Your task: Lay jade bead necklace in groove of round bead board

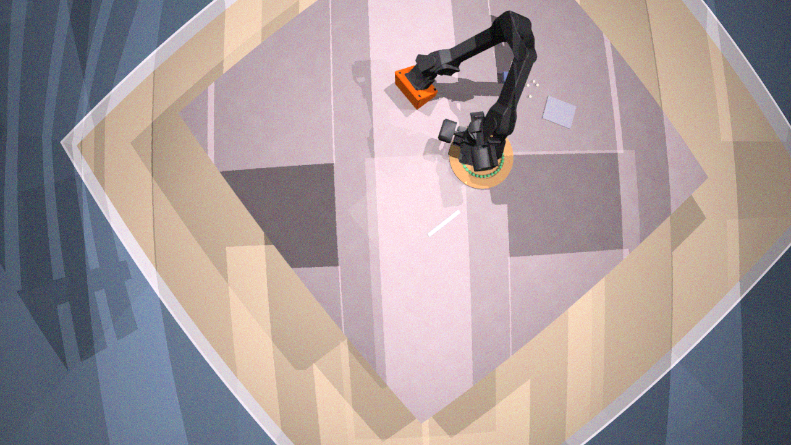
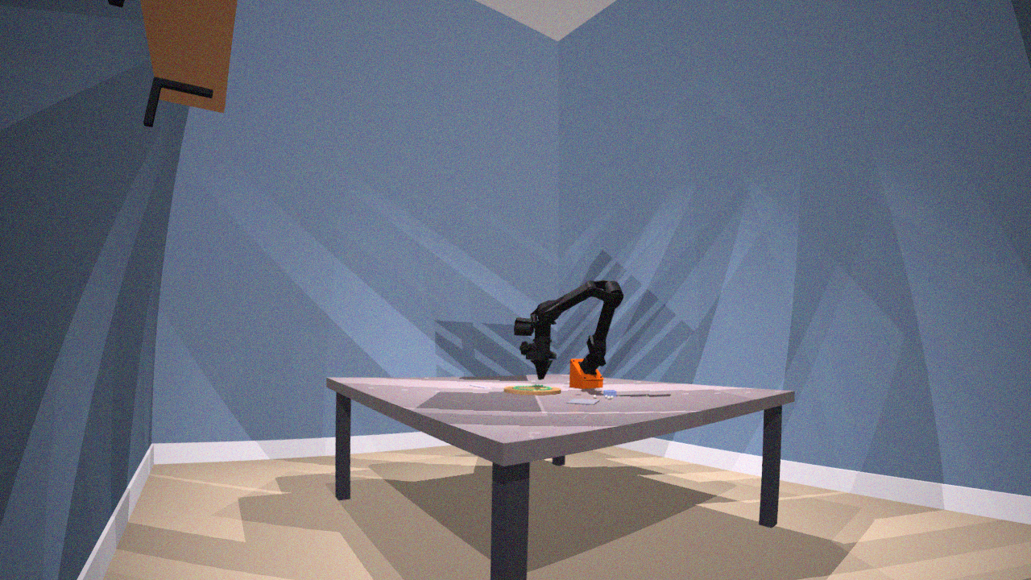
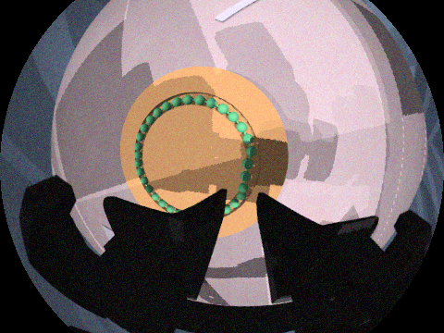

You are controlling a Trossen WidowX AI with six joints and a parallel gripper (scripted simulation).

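Right now the round tan bead board is 5 cm ahead of my gripper tip, 3 cm below it and 2 cm to the left of it. Round my gripper tip: white strip (19 cm to the right, 16 cm ahead, 4 cm below); then pale square sheet (33 cm to the left, 7 cm ahead, 4 cm below); then blue cube (25 cm to the left, 11 cm behind, 3 cm below).
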